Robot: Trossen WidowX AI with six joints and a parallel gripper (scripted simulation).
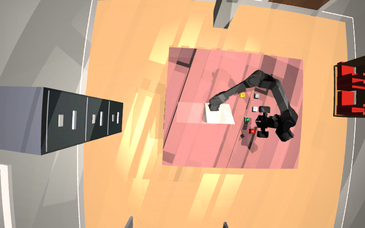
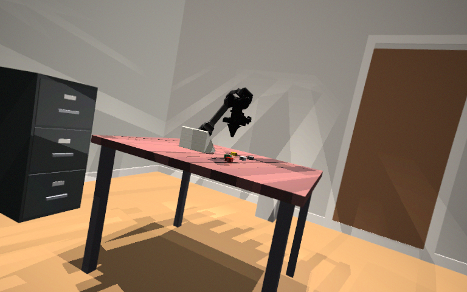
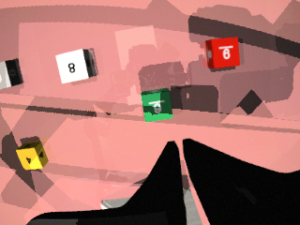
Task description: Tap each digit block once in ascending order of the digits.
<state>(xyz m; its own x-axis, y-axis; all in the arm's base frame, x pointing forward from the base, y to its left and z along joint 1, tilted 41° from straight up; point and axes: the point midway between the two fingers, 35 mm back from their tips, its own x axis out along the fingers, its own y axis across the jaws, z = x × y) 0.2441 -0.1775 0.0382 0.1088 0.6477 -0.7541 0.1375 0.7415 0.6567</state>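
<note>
The white block lies 110 mm below my gripper tip, 80 mm to the left of it and 70 mm ahead of it. The rest, counted from my gripper tip: yellow block (190 mm to the left, 110 mm below, 20 mm behind); then green block (110 mm below, 10 mm to the left); then red block (110 mm below, 80 mm to the right, 30 mm ahead).
</note>
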